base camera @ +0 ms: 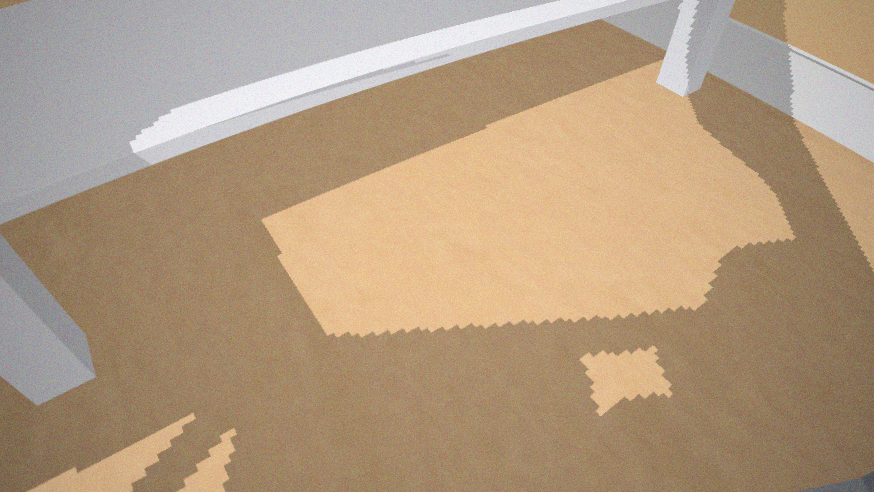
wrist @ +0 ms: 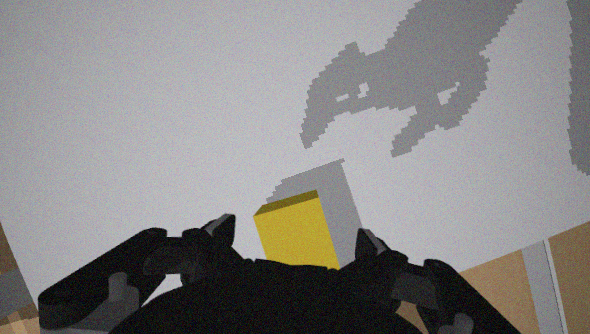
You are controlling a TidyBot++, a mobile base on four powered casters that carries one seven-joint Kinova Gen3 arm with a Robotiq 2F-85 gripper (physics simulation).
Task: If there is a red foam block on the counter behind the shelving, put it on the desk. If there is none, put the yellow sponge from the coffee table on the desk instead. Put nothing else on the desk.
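Places are measured from the arm's base along level axes (x right, y ahead, z up), in metres.
Where they show: gripper, fingertip midpoint: [wrist: 295, 235].
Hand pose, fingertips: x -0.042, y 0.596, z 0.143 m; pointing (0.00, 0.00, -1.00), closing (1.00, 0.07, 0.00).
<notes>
Each offset is from my fingertips to the top centre of the thing. "spot": to the spot under its first point. Level surfaces: height alone.
A yellow sponge {dx +0.011, dy -0.038, dz -0.045 m} [wrist: 298, 235] rests on a light grey table top {dz -0.090 m} [wrist: 125, 110] in the wrist view, at the lower middle. Its lower part is hidden by the black gripper body, and its shadow falls beside it. My gripper [wrist: 295, 235] is open and empty, with one fingertip to each side of the sponge in the picture and gaps on both sides. The gripper's shadow lies on the table top apart from the fingers. Which table this is, I cannot tell from these frames. The red foam block does not show.
In the base camera view a grey table side with a white lower edge [base camera: 366, 70] spans the top. Grey legs {spot: dx -0.227, dy -0.289, dz -0.479 m} [base camera: 45, 342] stand at left and at upper right. A white and grey low wall or board [base camera: 825, 97] runs along the right. Wood floor {dz -0.540 m} [base camera: 428, 397] carries sunlit patches and shadows.
</notes>
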